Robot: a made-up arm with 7 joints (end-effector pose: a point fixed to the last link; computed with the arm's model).
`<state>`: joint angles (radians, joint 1 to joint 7).
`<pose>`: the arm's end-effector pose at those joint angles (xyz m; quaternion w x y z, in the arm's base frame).
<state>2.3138 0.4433 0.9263 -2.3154 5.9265 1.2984 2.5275</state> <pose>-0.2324 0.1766 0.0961 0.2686 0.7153 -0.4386 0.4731</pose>
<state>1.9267 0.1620 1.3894 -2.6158 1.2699 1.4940 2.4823</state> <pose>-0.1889 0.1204 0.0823 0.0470 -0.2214 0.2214 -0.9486</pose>
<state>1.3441 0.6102 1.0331 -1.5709 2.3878 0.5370 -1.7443</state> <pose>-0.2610 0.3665 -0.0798 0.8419 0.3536 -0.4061 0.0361</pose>
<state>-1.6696 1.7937 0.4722 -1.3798 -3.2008 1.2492 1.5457</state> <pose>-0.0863 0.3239 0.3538 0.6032 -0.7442 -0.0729 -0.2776</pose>
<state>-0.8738 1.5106 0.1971 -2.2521 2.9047 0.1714 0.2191</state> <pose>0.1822 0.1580 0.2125 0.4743 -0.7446 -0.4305 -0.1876</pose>
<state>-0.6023 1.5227 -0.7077 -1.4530 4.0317 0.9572 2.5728</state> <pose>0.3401 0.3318 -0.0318 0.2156 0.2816 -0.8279 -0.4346</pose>
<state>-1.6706 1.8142 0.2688 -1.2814 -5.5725 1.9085 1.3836</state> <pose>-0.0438 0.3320 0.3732 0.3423 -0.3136 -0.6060 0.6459</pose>
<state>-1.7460 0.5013 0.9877 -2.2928 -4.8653 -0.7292 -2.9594</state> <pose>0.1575 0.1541 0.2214 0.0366 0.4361 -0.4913 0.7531</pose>
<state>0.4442 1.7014 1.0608 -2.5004 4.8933 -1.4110 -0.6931</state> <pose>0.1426 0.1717 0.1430 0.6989 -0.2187 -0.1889 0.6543</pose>
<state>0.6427 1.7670 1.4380 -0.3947 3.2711 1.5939 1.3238</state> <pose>0.0184 0.5380 0.1982 0.3144 -0.9006 -0.1014 0.2825</pose>
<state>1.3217 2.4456 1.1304 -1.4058 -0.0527 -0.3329 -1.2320</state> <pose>0.4222 0.2235 0.0744 0.2716 -0.5164 0.1151 0.8039</pose>
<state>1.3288 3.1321 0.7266 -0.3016 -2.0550 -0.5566 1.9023</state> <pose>0.5502 0.1157 0.1211 0.3326 0.7222 0.1333 -0.5916</pose>
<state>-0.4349 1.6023 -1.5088 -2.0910 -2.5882 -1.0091 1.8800</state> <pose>0.1475 0.2495 -0.2078 0.3275 0.0852 0.1945 -0.9207</pose>
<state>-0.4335 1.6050 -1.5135 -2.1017 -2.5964 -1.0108 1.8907</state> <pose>0.1451 0.2482 -0.2071 0.3279 0.0851 0.1933 -0.9208</pose>
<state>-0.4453 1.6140 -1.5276 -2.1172 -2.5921 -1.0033 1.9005</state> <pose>0.1436 0.2471 -0.2038 0.3306 0.0828 0.1877 -0.9212</pose>
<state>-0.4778 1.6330 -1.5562 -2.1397 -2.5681 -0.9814 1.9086</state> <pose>0.1432 0.2464 -0.1964 0.3373 0.0770 0.1757 -0.9216</pose>
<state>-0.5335 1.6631 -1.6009 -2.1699 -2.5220 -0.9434 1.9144</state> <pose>0.1437 0.2463 -0.1845 0.3494 0.0673 0.1562 -0.9214</pose>
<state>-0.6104 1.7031 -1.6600 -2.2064 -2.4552 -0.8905 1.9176</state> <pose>0.1440 0.2464 -0.1688 0.3678 0.0545 0.1292 -0.9193</pose>
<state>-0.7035 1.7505 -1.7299 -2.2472 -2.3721 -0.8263 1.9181</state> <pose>0.1432 0.2466 -0.1508 0.3927 0.0403 0.0953 -0.9138</pose>
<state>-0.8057 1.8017 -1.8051 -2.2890 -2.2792 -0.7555 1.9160</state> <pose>0.1407 0.2466 -0.1323 0.4228 0.0267 0.0553 -0.9041</pose>
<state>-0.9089 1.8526 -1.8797 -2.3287 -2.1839 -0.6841 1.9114</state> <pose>0.1366 0.2462 -0.1152 0.4550 0.0154 0.0114 -0.8903</pose>
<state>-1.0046 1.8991 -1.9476 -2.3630 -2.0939 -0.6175 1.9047</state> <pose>0.1318 0.2456 -0.1011 0.4855 0.0073 -0.0328 -0.8736</pose>
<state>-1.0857 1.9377 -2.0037 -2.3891 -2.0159 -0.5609 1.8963</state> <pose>0.1273 0.2450 -0.0905 0.5110 0.0026 -0.0728 -0.8565</pose>
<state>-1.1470 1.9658 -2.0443 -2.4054 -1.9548 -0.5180 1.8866</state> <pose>0.1241 0.2448 -0.0835 0.5294 0.0009 -0.1044 -0.8419</pose>
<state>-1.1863 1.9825 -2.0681 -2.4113 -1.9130 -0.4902 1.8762</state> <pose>0.1229 0.2452 -0.0794 0.5402 0.0017 -0.1250 -0.8322</pose>
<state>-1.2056 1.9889 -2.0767 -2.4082 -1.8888 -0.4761 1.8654</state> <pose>0.1236 0.2462 -0.0776 0.5445 0.0043 -0.1350 -0.8278</pose>
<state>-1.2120 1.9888 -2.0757 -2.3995 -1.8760 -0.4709 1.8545</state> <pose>0.1255 0.2477 -0.0771 0.5447 0.0078 -0.1379 -0.8272</pose>
